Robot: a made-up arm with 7 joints.
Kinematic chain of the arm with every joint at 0, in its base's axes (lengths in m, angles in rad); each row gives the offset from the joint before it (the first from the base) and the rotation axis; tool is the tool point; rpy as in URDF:
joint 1: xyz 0 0 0.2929 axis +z
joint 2: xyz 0 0 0 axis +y
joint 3: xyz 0 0 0.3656 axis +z
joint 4: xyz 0.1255 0 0 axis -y
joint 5: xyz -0.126 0 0.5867 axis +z
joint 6: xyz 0 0 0 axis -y
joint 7: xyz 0.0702 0 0 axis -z
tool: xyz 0 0 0 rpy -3.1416 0 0
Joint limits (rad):
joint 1: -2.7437..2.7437
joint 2: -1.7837..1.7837
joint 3: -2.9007..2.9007
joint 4: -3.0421..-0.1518
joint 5: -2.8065..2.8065
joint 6: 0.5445..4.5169
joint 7: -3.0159..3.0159
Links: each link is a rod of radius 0.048 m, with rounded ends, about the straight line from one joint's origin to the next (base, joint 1, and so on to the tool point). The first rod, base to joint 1, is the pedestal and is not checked.
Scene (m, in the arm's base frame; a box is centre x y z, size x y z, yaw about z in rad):
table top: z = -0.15
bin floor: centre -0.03 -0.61 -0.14 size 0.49 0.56 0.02 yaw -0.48
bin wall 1: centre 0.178 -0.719 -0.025 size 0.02 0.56 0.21 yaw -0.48
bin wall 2: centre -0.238 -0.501 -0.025 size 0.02 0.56 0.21 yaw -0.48
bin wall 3: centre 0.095 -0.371 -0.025 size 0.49 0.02 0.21 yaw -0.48
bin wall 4: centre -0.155 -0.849 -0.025 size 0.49 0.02 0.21 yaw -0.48
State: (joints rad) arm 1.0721 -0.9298 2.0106 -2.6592 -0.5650 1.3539 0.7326
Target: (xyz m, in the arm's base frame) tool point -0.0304 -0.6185 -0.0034
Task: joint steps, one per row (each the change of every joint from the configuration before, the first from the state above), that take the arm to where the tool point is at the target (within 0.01 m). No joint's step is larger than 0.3 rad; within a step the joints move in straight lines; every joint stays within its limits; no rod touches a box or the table.
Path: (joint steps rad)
1: 0.0954 0.2403 0.0566 0.0412 -0.1241 -0.0876 0.0083
2: 0.0954 0.2402 0.0566 0.0412 -0.1242 -0.0875 0.0082
3: 0.0954 0.2403 0.0567 0.0412 -0.1241 -0.0876 0.0083
4: 0.0954 0.2403 0.0566 0.0412 -0.1242 -0.0875 0.0082
5: 0.1973 0.0273 0.2941 0.0040 0.2551 0.1739 -0.0165
6: 0.1973 0.0272 0.2941 0.0040 0.2550 0.1739 -0.0165
7: 0.0126 -0.2830 0.0043 0.0845 -0.0025 0.0326 0.0000
8: 0.0126 -0.2831 0.0042 0.0846 -0.0024 0.0325 0.0000

